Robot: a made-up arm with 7 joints. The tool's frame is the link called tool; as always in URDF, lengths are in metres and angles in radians. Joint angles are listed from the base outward.
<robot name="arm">
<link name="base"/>
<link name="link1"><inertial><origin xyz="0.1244 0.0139 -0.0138"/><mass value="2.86"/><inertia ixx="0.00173" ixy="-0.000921" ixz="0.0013" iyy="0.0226" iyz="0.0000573" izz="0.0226"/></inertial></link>
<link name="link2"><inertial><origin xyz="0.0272 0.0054 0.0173"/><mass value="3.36"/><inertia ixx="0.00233" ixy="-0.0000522" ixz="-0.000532" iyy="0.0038" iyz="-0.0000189" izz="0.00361"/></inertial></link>
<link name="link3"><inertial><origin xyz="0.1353 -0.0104 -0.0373"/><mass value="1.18"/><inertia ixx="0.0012" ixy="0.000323" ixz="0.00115" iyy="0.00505" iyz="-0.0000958" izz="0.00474"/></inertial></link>
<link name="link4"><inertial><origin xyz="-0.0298 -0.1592 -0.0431"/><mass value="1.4"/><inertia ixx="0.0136" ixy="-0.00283" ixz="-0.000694" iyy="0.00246" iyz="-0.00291" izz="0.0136"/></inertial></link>
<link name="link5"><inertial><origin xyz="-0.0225 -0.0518 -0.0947"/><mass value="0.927"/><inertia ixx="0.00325" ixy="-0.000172" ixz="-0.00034" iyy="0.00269" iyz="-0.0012" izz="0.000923"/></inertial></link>
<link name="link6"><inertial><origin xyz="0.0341 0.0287 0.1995"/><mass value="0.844"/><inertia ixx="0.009" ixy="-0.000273" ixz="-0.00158" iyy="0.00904" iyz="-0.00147" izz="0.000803"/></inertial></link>
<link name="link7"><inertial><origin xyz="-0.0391 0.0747 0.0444"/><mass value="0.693"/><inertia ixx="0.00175" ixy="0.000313" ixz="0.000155" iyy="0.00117" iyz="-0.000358" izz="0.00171"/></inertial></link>
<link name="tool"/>
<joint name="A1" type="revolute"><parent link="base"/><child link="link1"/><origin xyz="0.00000 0.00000 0.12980" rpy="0.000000 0.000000 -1.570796"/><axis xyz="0 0 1"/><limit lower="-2.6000" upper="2.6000"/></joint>
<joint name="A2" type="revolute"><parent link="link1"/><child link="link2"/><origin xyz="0.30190 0.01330 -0.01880" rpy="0.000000 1.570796 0.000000"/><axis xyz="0 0 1"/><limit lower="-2.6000" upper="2.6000"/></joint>
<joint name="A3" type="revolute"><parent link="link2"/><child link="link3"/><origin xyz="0.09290 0.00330 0.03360" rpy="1.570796 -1.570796 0.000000"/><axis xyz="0 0 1"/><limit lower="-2.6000" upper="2.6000"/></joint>
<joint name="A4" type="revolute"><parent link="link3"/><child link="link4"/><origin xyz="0.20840 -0.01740 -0.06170" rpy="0.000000 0.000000 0.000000"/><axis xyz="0 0 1"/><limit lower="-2.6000" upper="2.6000"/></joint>
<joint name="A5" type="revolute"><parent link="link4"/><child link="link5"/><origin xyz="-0.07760 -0.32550 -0.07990" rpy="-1.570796 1.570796 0.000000"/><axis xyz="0 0 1"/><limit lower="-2.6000" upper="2.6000"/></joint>
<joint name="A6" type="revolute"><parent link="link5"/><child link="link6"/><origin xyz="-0.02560 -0.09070 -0.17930" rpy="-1.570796 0.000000 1.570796"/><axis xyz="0 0 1"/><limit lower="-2.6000" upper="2.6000"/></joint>
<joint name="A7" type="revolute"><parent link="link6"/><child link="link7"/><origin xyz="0.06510 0.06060 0.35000" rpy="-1.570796 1.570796 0.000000"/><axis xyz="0 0 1"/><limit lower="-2.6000" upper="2.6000"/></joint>
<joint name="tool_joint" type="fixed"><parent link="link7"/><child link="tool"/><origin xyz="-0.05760 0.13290 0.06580" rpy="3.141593 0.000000 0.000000"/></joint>
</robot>
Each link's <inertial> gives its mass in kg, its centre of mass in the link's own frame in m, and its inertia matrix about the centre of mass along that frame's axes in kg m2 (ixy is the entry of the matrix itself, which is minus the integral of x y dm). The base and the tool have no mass. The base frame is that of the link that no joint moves.
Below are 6 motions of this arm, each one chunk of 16 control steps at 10 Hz.
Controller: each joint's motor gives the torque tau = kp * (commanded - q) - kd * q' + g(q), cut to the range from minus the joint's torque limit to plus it. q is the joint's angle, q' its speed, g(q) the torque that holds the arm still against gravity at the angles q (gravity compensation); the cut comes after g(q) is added. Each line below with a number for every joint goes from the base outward.
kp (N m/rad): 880 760 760 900 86 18 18
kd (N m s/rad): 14 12 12 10 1.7 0.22 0.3
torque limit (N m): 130 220 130 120 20 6.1 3.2
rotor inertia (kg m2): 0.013 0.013 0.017 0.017 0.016 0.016 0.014
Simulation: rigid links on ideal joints. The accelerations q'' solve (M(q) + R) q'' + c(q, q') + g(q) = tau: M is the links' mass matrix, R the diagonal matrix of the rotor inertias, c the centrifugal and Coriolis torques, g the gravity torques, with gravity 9.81 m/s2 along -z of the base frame. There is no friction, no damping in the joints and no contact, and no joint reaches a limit. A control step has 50 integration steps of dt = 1/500 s. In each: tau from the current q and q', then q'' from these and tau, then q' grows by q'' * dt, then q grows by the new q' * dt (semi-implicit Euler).
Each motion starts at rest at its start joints. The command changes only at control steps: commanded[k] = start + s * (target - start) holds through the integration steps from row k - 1 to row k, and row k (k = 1, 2, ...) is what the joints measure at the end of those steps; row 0 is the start. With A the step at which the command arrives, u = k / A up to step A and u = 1 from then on. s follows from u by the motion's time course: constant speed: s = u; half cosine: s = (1 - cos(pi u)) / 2; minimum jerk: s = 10 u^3 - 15 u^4 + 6 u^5; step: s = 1 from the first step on.
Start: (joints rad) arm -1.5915 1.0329 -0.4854 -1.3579 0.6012 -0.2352 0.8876
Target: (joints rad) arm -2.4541 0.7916 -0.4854 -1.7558 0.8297 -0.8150 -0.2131
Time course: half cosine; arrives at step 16
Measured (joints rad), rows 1 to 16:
1: -1.6037 1.0308 -0.4856 -1.3632 0.6035 -0.2421 0.8716
2: -1.6342 1.0243 -0.4858 -1.3767 0.6094 -0.2629 0.8331
3: -1.6787 1.0133 -0.4862 -1.3970 0.6187 -0.2937 0.7771
4: -1.7368 0.9984 -0.4865 -1.4235 0.6328 -0.3325 0.7027
5: -1.8058 0.9802 -0.4868 -1.4551 0.6506 -0.3786 0.6140
6: -1.8831 0.9593 -0.4872 -1.4907 0.6706 -0.4307 0.5148
7: -1.9658 0.9366 -0.4875 -1.5288 0.6923 -0.4865 0.4086
8: -2.0506 0.9129 -0.4877 -1.5680 0.7154 -0.5432 0.2994
9: -2.1345 0.8893 -0.4879 -1.6068 0.7384 -0.5992 0.1918
10: -2.2140 0.8665 -0.4879 -1.6436 0.7603 -0.6526 0.0900
11: -2.2862 0.8455 -0.4878 -1.6771 0.7804 -0.7010 -0.0022
12: -2.3482 0.8271 -0.4875 -1.7059 0.7978 -0.7426 -0.0811
13: -2.3978 0.8121 -0.4871 -1.7290 0.8119 -0.7760 -0.1438
14: -2.4329 0.8009 -0.4867 -1.7454 0.8220 -0.7999 -0.1880
15: -2.4523 0.7940 -0.4861 -1.7546 0.8281 -0.8132 -0.2119
16: -2.4552 0.7916 -0.4855 -1.7562 0.8297 -0.8155 -0.2147

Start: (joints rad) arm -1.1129 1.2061 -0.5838 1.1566 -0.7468 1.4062 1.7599
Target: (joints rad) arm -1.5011 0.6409 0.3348 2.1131 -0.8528 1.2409 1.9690
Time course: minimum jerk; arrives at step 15
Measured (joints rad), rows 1 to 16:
1: -1.1132 1.2045 -0.5819 1.1588 -0.7490 1.4005 1.7609
2: -1.1168 1.1951 -0.5692 1.1734 -0.7593 1.3724 1.7667
3: -1.1306 1.1736 -0.5346 1.2102 -0.7701 1.3358 1.7806
4: -1.1603 1.1376 -0.4717 1.2743 -0.7696 1.3086 1.8042
5: -1.2055 1.0880 -0.3818 1.3643 -0.7599 1.2961 1.8330
6: -1.2591 1.0284 -0.2715 1.4744 -0.7516 1.2931 1.8621
7: -1.3130 0.9619 -0.1497 1.5962 -0.7518 1.2871 1.8902
8: -1.3630 0.8912 -0.0268 1.7202 -0.7604 1.2725 1.9174
9: -1.4080 0.8210 0.0876 1.8373 -0.7723 1.2579 1.9413
10: -1.4469 0.7578 0.1856 1.9393 -0.7832 1.2526 1.9599
11: -1.4772 0.7071 0.2613 2.0202 -0.7933 1.2552 1.9724
12: -1.4966 0.6713 0.3113 2.0758 -0.8058 1.2583 1.9788
13: -1.5053 0.6504 0.3357 2.1059 -0.8221 1.2565 1.9788
14: -1.5056 0.6421 0.3400 2.1150 -0.8389 1.2506 1.9743
15: -1.5012 0.6410 0.3346 2.1128 -0.8529 1.2416 1.9686
16: -1.4969 0.6407 0.3315 2.1111 -0.8627 1.2287 1.9664

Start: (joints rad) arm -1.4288 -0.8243 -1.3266 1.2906 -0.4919 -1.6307 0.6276
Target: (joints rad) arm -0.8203 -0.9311 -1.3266 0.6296 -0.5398 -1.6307 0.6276
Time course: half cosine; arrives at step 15
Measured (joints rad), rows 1 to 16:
1: -1.4208 -0.8257 -1.3277 1.2826 -0.4941 -1.6337 0.6309
2: -1.3981 -0.8293 -1.3296 1.2598 -0.4980 -1.6394 0.6361
3: -1.3629 -0.8350 -1.3306 1.2243 -0.5008 -1.6427 0.6386
4: -1.3170 -0.8429 -1.3313 1.1772 -0.5039 -1.6462 0.6411
5: -1.2629 -0.8524 -1.3324 1.1201 -0.5091 -1.6494 0.6437
6: -1.2027 -0.8630 -1.3334 1.0558 -0.5155 -1.6498 0.6447
7: -1.1390 -0.8743 -1.3338 0.9874 -0.5212 -1.6507 0.6453
8: -1.0744 -0.8858 -1.3338 0.9179 -0.5258 -1.6511 0.6453
9: -1.0123 -0.8968 -1.3335 0.8502 -0.5304 -1.6502 0.6444
10: -0.9554 -0.9069 -1.3331 0.7873 -0.5350 -1.6483 0.6430
11: -0.9060 -0.9157 -1.3324 0.7321 -0.5385 -1.6459 0.6409
12: -0.8661 -0.9227 -1.3313 0.6870 -0.5403 -1.6430 0.6382
13: -0.8376 -0.9278 -1.3300 0.6540 -0.5410 -1.6396 0.6351
14: -0.8218 -0.9307 -1.3286 0.6344 -0.5409 -1.6357 0.6316
15: -0.8192 -0.9313 -1.3271 0.6290 -0.5395 -1.6315 0.6279
16: -0.8207 -0.9310 -1.3264 0.6298 -0.5395 -1.6293 0.6266

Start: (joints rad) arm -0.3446 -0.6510 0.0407 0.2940 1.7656 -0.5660 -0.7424
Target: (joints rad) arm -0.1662 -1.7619 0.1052 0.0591 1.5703 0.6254 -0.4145
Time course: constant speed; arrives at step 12
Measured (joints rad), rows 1 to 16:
1: -0.3265 -0.7405 0.0503 0.2783 1.7509 -0.3987 -0.7054
2: -0.3256 -0.8433 0.0503 0.2559 1.7133 -0.3418 -0.6889
3: -0.3192 -0.9428 0.0515 0.2345 1.6843 -0.2477 -0.6779
4: -0.2965 -1.0319 0.0598 0.2166 1.6782 -0.1332 -0.6424
5: -0.2710 -1.1215 0.0712 0.2003 1.6645 -0.0297 -0.6107
6: -0.2559 -1.2180 0.0765 0.1804 1.6402 0.0634 -0.5810
7: -0.2469 -1.3159 0.0762 0.1570 1.6231 0.1583 -0.5625
8: -0.2333 -1.4106 0.0785 0.1352 1.6121 0.2626 -0.5377
9: -0.2126 -1.5034 0.0860 0.1165 1.5955 0.3636 -0.5053
10: -0.1920 -1.5967 0.0935 0.0978 1.5744 0.4616 -0.4717
11: -0.1769 -1.6905 0.0972 0.0769 1.5584 0.5599 -0.4442
12: -0.1648 -1.7839 0.0991 0.0549 1.5475 0.6591 -0.4196
13: -0.1679 -1.7670 0.1038 0.0585 1.5428 0.5357 -0.3967
14: -0.1643 -1.7565 0.1074 0.0604 1.5883 0.6892 -0.4229
15: -0.1642 -1.7570 0.1067 0.0595 1.5878 0.6343 -0.4145
16: -0.1677 -1.7672 0.1037 0.0585 1.5527 0.6018 -0.4121

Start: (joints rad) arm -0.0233 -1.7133 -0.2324 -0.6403 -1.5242 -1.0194 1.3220
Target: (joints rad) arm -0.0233 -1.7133 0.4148 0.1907 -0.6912 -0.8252 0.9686
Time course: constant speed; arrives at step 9
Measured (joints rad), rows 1 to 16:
1: -0.0307 -1.7200 -0.1385 -0.5135 -1.4373 -1.0279 1.3120
2: -0.0162 -1.7179 -0.0570 -0.4159 -1.2833 -0.8208 1.1548
3: -0.0217 -1.7148 0.0072 -0.3330 -1.2001 -0.9695 1.1952
4: -0.0266 -1.7097 0.0727 -0.2459 -1.1471 -0.9142 1.1666
5: -0.0256 -1.7090 0.1486 -0.1491 -1.0369 -0.8255 1.0903
6: -0.0174 -1.7108 0.2214 -0.0598 -0.9131 -0.8504 1.0562
7: -0.0169 -1.7065 0.2909 0.0283 -0.8285 -0.8119 1.0199
8: -0.0206 -1.7040 0.3581 0.1152 -0.7459 -0.7826 0.9801
9: -0.0192 -1.7046 0.4278 0.2038 -0.6489 -0.7714 0.9431
10: 0.0102 -1.7202 0.4364 0.2054 -0.6134 -0.7933 0.9233
11: -0.0148 -1.7150 0.4195 0.1926 -0.6703 -0.8449 0.9685
12: -0.0463 -1.7094 0.4007 0.1816 -0.7404 -0.8137 0.9856
13: -0.0389 -1.7113 0.4040 0.1833 -0.7310 -0.8521 0.9939
14: -0.0146 -1.7142 0.4206 0.1953 -0.6747 -0.8141 0.9589
15: -0.0074 -1.7157 0.4257 0.1983 -0.6505 -0.8026 0.9421
16: -0.0212 -1.7140 0.4160 0.1910 -0.6843 -0.8313 0.9686

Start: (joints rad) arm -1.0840 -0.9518 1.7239 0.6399 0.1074 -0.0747 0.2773
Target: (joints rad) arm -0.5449 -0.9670 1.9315 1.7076 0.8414 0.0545 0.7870
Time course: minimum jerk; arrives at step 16
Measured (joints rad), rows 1 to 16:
1: -1.0830 -0.9515 1.7243 0.6422 0.1075 -0.0768 0.2803
2: -1.0762 -0.9502 1.7270 0.6570 0.1111 -0.0852 0.2962
3: -1.0566 -0.9494 1.7356 0.6935 0.1330 -0.0860 0.3213
4: -1.0207 -0.9505 1.7521 0.7557 0.1832 -0.0698 0.3500
5: -0.9712 -0.9528 1.7750 0.8421 0.2564 -0.0444 0.3855
6: -0.9139 -0.9553 1.8007 0.9475 0.3400 -0.0210 0.4315
7: -0.8526 -0.9573 1.8269 1.0657 0.4256 -0.0038 0.4874
8: -0.7892 -0.9593 1.8533 1.1907 0.5129 0.0127 0.5467
9: -0.7265 -0.9616 1.8796 1.3156 0.6011 0.0321 0.6026
10: -0.6693 -0.9636 1.9032 1.4321 0.6820 0.0489 0.6533
11: -0.6215 -0.9650 1.9207 1.5322 0.7464 0.0565 0.6993
12: -0.5851 -0.9657 1.9313 1.6105 0.7925 0.0575 0.7378
13: -0.5604 -0.9665 1.9367 1.6651 0.8242 0.0591 0.7642
14: -0.5469 -0.9671 1.9380 1.6965 0.8428 0.0619 0.7778
15: -0.5432 -0.9673 1.9356 1.7079 0.8475 0.0611 0.7834
16: -0.5450 -0.9671 1.9314 1.7074 0.8422 0.0549 0.7865

